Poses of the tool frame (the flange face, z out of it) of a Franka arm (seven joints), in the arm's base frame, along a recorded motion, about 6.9 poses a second.
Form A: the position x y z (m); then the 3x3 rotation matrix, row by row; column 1 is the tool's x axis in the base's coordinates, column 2 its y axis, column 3 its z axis. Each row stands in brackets.
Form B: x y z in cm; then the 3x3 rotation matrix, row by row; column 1 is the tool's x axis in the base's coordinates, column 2 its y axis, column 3 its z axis. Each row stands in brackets. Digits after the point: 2 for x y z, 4 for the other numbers.
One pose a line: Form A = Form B
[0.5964 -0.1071 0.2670], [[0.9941 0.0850 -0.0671], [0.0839 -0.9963 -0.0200], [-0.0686 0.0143 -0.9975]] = [59.64 -10.71 26.70], [[0.9941 0.0850 -0.0671], [0.0839 -0.9963 -0.0200], [-0.0686 0.0143 -0.9975]]
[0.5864 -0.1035 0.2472], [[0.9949 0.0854 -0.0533], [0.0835 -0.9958 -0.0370], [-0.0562 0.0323 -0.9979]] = [58.64 -10.35 24.72], [[0.9949 0.0854 -0.0533], [0.0835 -0.9958 -0.0370], [-0.0562 0.0323 -0.9979]]
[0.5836 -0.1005 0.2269], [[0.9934 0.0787 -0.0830], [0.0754 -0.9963 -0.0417], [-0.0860 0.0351 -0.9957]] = [58.36 -10.05 22.69], [[0.9934 0.0787 -0.0830], [0.0754 -0.9963 -0.0417], [-0.0860 0.0351 -0.9957]]
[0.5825 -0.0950 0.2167], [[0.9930 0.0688 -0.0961], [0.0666 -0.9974 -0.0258], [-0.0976 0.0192 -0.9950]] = [58.25 -9.50 21.67], [[0.9930 0.0688 -0.0961], [0.0666 -0.9974 -0.0258], [-0.0976 0.0192 -0.9950]]
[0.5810 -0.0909 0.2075], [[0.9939 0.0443 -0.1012], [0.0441 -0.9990 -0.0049], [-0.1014 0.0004 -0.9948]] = [58.10 -9.09 20.75], [[0.9939 0.0443 -0.1012], [0.0441 -0.9990 -0.0049], [-0.1014 0.0004 -0.9948]]
